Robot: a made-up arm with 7 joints.
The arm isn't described. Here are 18 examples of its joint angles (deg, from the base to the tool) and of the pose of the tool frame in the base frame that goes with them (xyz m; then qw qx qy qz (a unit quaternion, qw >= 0)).
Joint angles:
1: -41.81 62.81 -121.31 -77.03 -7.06 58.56 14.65
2: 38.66 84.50 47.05 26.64 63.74 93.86 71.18
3: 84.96 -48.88 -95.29 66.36 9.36 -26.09 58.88
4: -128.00 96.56 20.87 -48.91 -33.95 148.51 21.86
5: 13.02 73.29 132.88 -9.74 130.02 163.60 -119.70
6: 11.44 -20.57 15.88 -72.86 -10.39 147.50 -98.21
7: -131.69 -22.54 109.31 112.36 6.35 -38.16 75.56
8: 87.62 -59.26 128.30 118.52 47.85 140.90 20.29
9: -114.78 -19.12 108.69 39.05 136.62 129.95 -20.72
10: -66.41 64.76 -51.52 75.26 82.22 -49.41 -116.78
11: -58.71 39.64 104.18 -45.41 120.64 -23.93 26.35
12: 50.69 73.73 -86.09 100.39 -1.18 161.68 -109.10
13: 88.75 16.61 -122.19 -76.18 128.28 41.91 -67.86
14: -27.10 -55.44 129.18 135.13 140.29 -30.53 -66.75
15: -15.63 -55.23 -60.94 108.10 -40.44 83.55 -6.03
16: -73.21 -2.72 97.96 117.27 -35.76 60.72 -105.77
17: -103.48 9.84 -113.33 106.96 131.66 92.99 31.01
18: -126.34 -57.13 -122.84 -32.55 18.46 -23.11 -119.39
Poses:
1: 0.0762 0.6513 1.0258 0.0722 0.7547 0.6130 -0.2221
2: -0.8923 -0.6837 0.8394 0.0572 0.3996 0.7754 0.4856
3: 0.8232 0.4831 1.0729 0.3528 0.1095 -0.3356 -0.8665
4: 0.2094 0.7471 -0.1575 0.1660 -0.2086 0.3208 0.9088
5: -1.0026 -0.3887 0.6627 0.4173 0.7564 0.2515 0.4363
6: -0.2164 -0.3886 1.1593 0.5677 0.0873 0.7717 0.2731
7: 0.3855 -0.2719 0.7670 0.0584 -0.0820 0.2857 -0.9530
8: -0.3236 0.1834 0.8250 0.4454 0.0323 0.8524 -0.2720
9: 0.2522 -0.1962 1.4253 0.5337 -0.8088 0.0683 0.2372
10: -0.6254 0.0743 1.2361 0.8601 0.0008 -0.4684 0.2020
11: -0.9286 0.3230 1.2538 0.7054 0.0400 0.3554 0.6120
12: 0.1006 -0.8827 0.5846 0.3360 -0.1294 -0.7556 -0.5472
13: -0.3935 0.2114 1.4425 0.2604 0.1971 -0.4613 0.8249
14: -0.1408 0.1897 0.9342 0.4488 -0.3118 -0.8262 -0.1370
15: 0.4882 -0.8841 0.4923 0.7228 -0.2255 -0.0531 -0.6511
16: 0.5729 0.2640 0.9216 0.8056 -0.2514 -0.0261 0.5359
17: -0.6096 0.3567 0.6837 0.3655 0.0530 0.5506 -0.7487
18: -0.5159 -1.0200 1.0285 0.1618 -0.0779 0.7680 -0.6148
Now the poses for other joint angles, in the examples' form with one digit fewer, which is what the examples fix.
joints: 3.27 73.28 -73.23 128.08 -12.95 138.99 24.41
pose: -0.280 -0.680 0.687 0.222 -0.598 0.751 0.170
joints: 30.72 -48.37 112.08 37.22 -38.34 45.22 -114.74
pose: 0.715 0.586 1.413 0.396 0.443 -0.313 0.741
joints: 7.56 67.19 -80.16 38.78 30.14 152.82 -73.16
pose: -0.902 -0.541 0.782 0.493 0.312 0.758 0.291
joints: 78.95 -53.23 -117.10 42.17 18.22 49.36 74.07
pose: 0.619 0.687 1.368 0.318 0.750 -0.495 -0.302
